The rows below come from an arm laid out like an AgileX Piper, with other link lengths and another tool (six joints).
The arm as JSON. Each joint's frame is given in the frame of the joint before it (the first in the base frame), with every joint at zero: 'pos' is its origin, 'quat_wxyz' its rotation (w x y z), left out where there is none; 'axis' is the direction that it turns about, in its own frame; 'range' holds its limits. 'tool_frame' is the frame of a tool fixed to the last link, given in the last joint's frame.
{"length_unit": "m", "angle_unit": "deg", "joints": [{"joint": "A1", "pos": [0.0, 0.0, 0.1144], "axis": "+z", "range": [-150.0, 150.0]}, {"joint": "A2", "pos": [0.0, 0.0, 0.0], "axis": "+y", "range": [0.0, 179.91]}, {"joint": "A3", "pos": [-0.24, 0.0, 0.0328], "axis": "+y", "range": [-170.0, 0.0]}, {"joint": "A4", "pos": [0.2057, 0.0, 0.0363], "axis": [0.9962, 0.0, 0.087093], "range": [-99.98, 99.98]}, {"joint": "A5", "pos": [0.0, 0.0, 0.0], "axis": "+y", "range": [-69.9, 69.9]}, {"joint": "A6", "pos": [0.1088, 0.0, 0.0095], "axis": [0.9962, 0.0, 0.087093], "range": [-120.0, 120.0]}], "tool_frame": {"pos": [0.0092, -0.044, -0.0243], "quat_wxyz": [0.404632, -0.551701, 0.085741, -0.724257]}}
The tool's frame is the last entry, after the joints.
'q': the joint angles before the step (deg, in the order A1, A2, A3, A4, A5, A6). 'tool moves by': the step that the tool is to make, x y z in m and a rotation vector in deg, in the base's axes. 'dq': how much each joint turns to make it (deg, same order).
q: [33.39, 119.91, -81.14, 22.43, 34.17, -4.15]
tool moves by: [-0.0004, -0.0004, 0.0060, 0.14, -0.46, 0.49]
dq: [0.01, -1.01, 0.00, -0.24, 0.64, -0.17]
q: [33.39, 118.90, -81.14, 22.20, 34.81, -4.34]
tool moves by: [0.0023, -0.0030, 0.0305, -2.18, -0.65, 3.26]
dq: [-0.01, -2.77, -4.29, -4.68, 7.86, 1.50]
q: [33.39, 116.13, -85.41, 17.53, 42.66, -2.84]
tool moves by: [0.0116, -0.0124, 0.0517, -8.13, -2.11, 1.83]
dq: [-0.01, -1.06, -12.20, -11.60, 15.45, 5.29]
